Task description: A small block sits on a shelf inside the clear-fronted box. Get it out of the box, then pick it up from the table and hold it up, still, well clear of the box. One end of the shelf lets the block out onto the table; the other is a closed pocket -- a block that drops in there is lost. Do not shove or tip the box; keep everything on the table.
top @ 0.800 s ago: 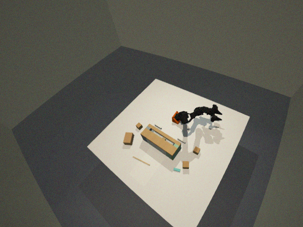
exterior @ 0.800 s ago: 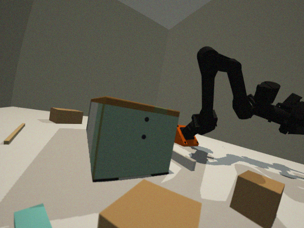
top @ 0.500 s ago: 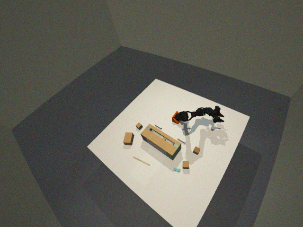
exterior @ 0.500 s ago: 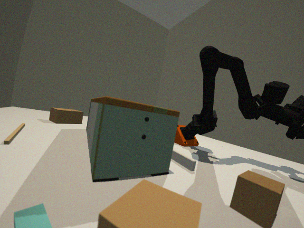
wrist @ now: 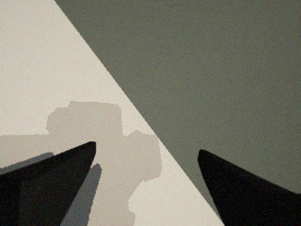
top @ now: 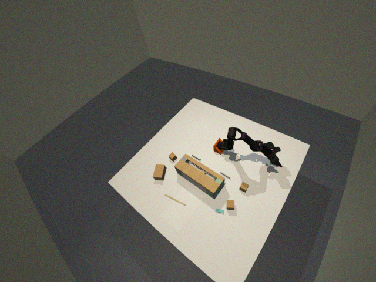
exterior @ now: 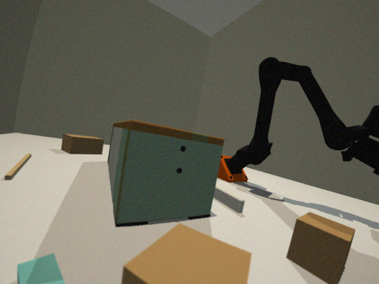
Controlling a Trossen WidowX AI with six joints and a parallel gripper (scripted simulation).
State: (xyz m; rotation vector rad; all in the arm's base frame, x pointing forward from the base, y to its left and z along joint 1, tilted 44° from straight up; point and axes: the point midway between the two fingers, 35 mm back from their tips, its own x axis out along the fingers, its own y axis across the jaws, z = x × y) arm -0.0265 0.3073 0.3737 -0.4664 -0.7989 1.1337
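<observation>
Right now my gripper tip is 500 mm to the left of the tan block and 340 mm short of it. The rest, counted from my gripper tip: thin wooden stick (610 mm ahead, 600 mm to the right, 90 mm below); teal tile (510 mm ahead, 260 mm to the right, 80 mm below); long box (520 mm to the right, 320 mm ahead, 30 mm below).
</observation>
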